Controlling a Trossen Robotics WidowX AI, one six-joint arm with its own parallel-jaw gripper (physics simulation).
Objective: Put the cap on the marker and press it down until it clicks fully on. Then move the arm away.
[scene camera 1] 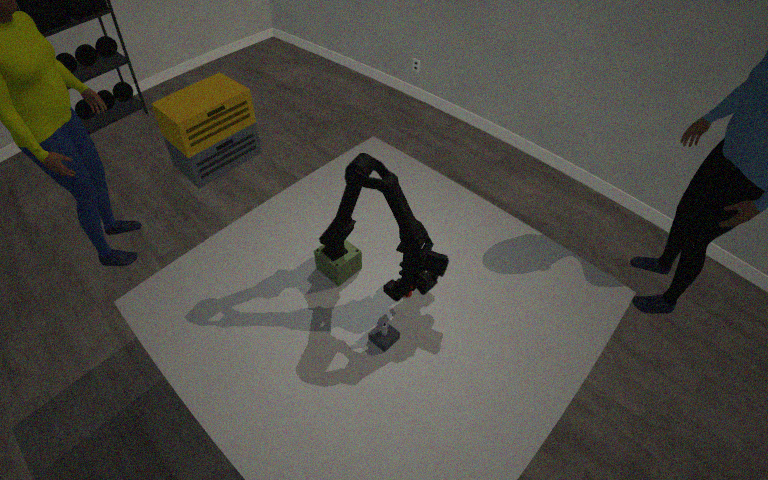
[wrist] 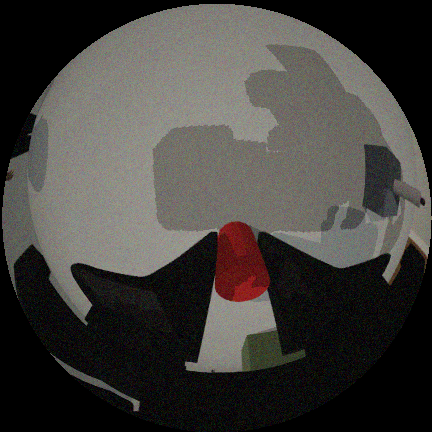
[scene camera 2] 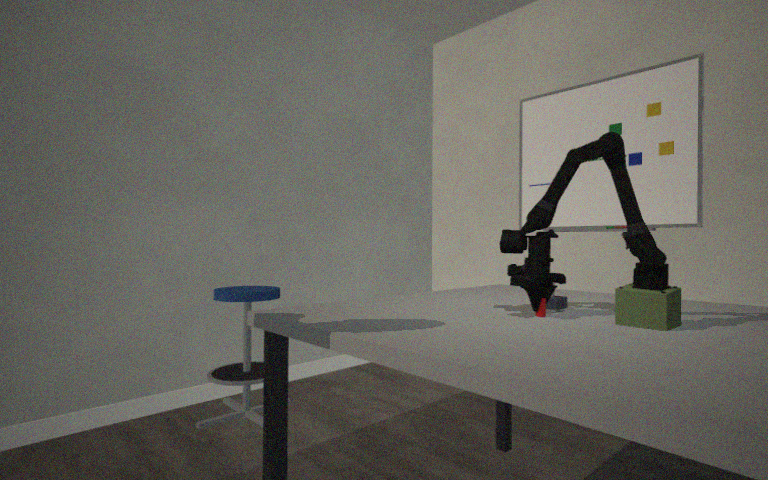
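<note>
Red cap (wrist: 240,273) visible. The gripper (scene camera 2: 538,310) is visible too, likewise in scene camera 1 (scene camera 1: 409,293) and in the wrist view (wrist: 237,238).
</note>
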